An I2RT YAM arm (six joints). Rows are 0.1 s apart.
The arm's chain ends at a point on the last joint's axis. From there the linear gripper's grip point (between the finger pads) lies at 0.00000 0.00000 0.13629 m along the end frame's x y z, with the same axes.
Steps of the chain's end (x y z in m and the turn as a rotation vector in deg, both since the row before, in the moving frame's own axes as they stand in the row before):
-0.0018, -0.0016, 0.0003, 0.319, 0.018, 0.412
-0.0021, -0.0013, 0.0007, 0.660, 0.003, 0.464
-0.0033, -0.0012, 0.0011, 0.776, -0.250, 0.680
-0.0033, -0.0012, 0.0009, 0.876, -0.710, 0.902
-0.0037, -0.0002, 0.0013, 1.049, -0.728, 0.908
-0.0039, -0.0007, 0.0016, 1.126, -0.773, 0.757
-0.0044, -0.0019, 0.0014, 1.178, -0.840, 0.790
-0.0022, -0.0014, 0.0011, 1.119, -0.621, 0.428
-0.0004, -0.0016, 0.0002, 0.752, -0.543, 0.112
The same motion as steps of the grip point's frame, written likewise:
-0.0018, -0.0024, 0.0003, 0.319, 0.018, 0.412
-0.0021, -0.0029, 0.0007, 0.660, 0.003, 0.464
-0.0039, -0.0030, 0.0011, 0.776, -0.250, 0.680
-0.0050, -0.0033, 0.0009, 0.876, -0.710, 0.902
-0.0054, -0.0027, 0.0013, 1.049, -0.728, 0.908
-0.0057, -0.0034, 0.0016, 1.126, -0.773, 0.757
-0.0064, -0.0047, 0.0014, 1.178, -0.840, 0.790
-0.0037, -0.0041, 0.0011, 1.119, -0.621, 0.428
-0.0017, -0.0034, 0.0002, 0.752, -0.543, 0.112

